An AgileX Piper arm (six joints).
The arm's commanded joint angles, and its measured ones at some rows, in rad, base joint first. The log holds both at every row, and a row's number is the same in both.
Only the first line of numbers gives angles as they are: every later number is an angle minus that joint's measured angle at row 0.
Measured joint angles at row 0:
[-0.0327, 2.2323, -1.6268, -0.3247, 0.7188, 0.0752]
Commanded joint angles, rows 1 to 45:
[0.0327, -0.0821, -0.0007, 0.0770, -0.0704, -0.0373]
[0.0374, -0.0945, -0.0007, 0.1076, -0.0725, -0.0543]
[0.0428, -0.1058, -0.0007, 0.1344, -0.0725, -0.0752]
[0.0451, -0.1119, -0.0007, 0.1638, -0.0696, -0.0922]
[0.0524, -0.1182, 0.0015, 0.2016, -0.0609, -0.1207]
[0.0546, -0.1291, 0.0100, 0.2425, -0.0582, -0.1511]
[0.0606, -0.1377, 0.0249, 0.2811, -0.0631, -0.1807]
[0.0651, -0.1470, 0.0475, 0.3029, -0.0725, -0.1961]
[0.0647, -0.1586, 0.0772, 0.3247, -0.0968, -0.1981]
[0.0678, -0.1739, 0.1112, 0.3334, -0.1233, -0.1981]
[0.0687, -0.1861, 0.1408, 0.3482, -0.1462, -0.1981]
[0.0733, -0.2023, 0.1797, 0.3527, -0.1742, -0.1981]
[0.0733, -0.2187, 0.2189, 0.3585, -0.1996, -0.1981]
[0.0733, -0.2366, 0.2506, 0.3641, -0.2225, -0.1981]
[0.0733, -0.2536, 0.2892, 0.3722, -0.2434, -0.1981]
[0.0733, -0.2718, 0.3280, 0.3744, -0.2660, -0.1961]
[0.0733, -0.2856, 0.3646, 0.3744, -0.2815, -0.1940]
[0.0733, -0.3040, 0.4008, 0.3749, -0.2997, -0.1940]
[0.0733, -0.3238, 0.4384, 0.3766, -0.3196, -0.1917]
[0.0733, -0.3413, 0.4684, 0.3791, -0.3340, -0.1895]
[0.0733, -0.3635, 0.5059, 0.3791, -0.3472, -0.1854]
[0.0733, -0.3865, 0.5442, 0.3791, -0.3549, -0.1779]
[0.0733, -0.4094, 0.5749, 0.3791, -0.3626, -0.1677]
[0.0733, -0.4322, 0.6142, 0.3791, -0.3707, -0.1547]
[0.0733, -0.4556, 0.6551, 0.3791, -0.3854, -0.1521]
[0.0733, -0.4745, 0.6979, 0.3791, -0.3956, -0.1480]
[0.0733, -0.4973, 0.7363, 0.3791, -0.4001, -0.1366]
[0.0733, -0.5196, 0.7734, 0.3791, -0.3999, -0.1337]
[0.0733, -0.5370, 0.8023, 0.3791, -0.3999, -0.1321]
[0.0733, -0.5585, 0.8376, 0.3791, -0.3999, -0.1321]
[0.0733, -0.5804, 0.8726, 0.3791, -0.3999, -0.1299]
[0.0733, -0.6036, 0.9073, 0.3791, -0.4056, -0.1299]
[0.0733, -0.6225, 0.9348, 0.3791, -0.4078, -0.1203]
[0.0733, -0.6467, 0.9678, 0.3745, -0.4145, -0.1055]
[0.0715, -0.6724, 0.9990, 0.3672, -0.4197, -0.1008]
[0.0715, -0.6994, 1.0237, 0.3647, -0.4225, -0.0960]
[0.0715, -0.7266, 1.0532, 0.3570, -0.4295, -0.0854]
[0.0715, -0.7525, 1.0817, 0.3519, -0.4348, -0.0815]
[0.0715, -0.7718, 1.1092, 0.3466, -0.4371, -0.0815]
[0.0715, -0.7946, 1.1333, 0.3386, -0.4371, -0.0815]
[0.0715, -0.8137, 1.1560, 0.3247, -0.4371, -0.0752]
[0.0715, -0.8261, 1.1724, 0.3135, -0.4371, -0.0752]
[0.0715, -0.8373, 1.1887, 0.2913, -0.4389, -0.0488]
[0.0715, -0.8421, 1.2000, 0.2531, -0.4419, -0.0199]
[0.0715, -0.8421, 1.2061, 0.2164, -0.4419, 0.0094]
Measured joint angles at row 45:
[0.0736, -0.8154, 1.1649, 0.3247, -0.4239, -0.0649]
